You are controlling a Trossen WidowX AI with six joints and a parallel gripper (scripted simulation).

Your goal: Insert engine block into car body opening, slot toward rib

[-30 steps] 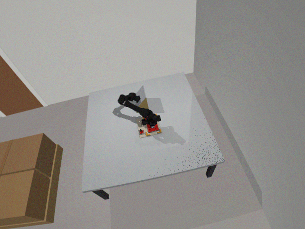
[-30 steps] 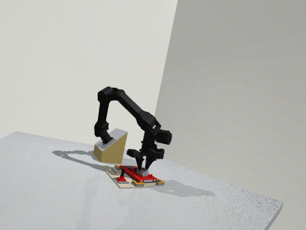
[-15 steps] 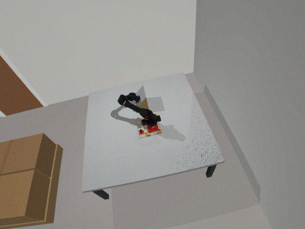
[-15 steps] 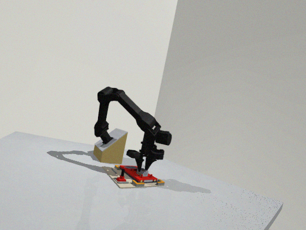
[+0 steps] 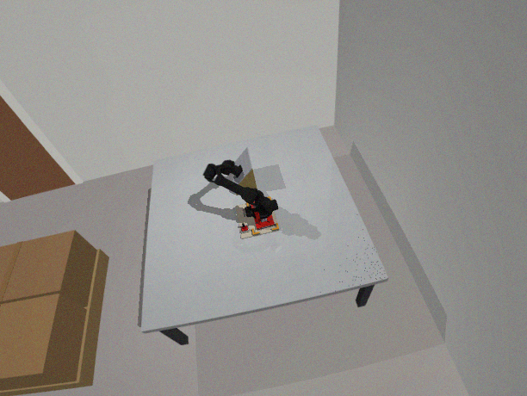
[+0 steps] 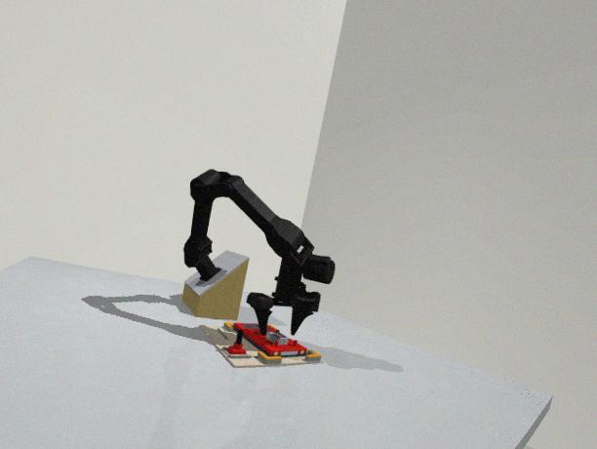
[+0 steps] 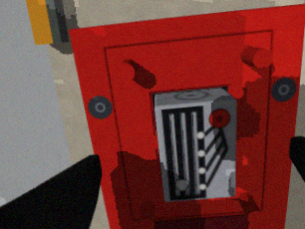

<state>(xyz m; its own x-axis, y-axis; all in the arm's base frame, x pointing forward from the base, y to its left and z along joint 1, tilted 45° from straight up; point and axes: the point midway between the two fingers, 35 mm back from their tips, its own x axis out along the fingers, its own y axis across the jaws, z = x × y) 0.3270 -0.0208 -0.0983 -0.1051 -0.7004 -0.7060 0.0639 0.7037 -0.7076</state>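
My gripper tip is now 20 mm above the grey engine block. Also, from my gripper tip: black post: 20 mm ahead, 130 mm to the right.
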